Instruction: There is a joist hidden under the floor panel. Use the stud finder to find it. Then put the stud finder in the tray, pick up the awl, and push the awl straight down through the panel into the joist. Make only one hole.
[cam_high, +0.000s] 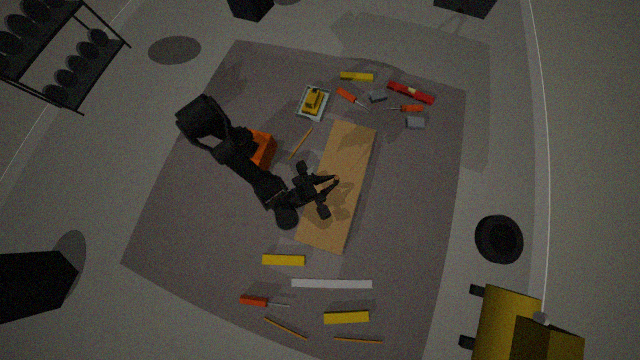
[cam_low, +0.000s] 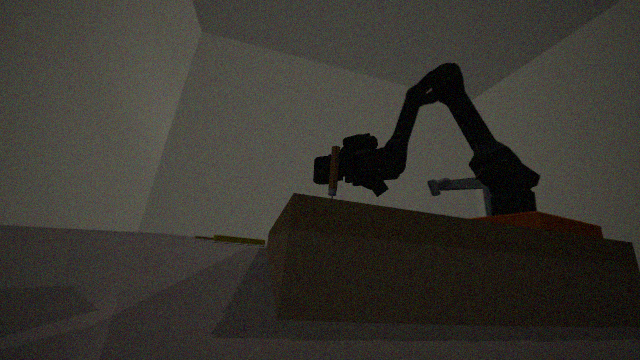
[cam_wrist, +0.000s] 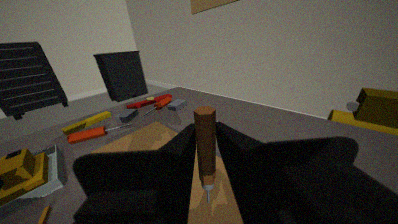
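Right now my gripper tip is 50 mm above the awl. The rest, counted from my gripper tip: pale tray 260 mm behind, 320 mm to the left, 170 mm below; then yellow stud finder 270 mm behind, 340 mm to the left, 130 mm below; then white strip 140 mm ahead, 330 mm to the right, 180 mm below.
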